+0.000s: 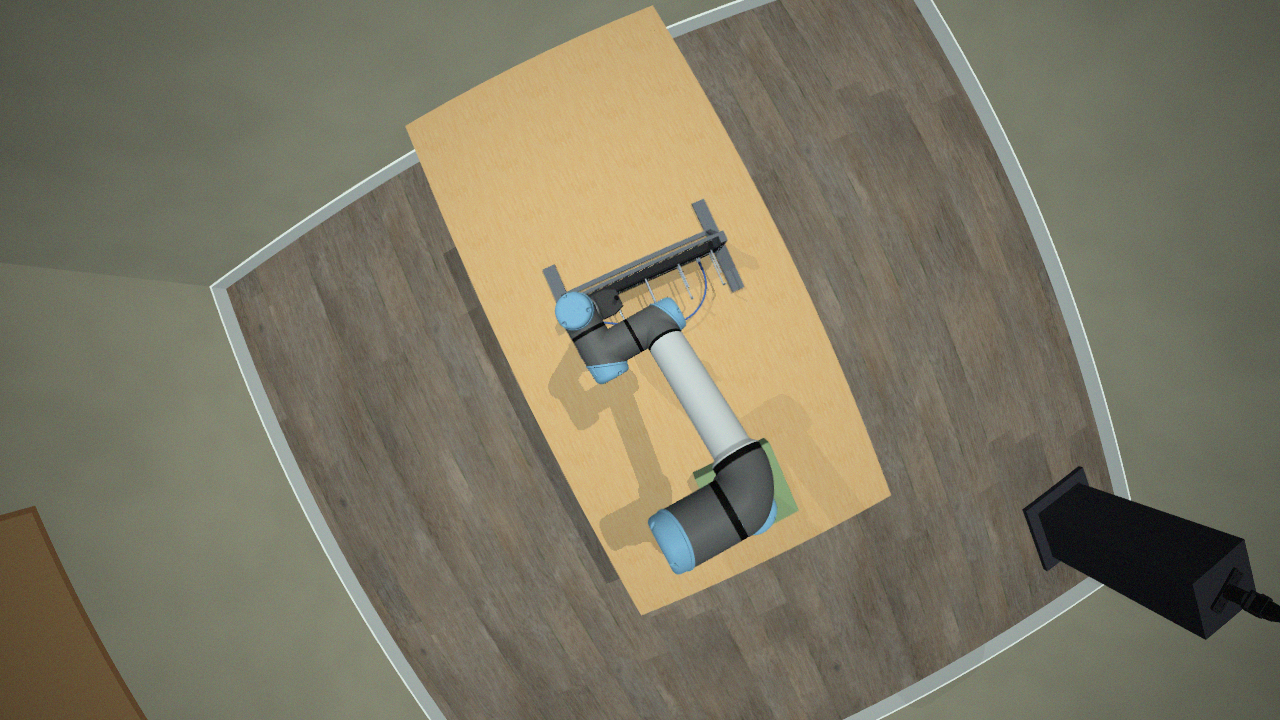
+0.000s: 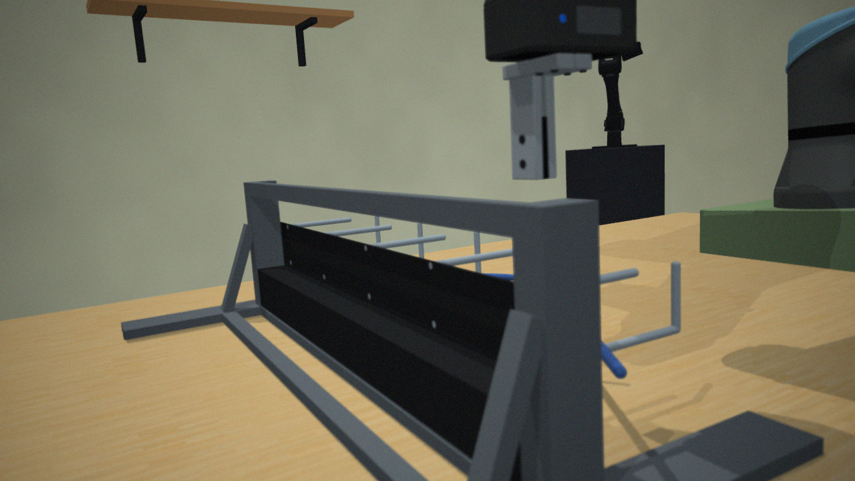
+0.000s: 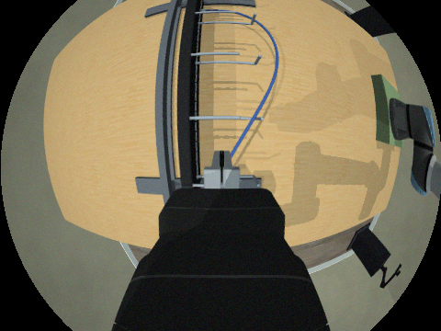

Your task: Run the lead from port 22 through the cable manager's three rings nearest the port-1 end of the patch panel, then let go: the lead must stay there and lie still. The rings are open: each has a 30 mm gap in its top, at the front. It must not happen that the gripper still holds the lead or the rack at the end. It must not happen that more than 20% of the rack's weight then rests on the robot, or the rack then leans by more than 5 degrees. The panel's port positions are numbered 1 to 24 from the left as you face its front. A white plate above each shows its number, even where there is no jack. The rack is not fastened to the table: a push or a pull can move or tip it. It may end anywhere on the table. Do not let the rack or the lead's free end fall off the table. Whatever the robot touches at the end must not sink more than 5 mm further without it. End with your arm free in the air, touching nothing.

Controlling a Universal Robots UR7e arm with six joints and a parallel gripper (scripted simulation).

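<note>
Right now the grey rack is 50 mm ahead of my hand, 150 mm to the right of it and 100 mm below it.
</note>
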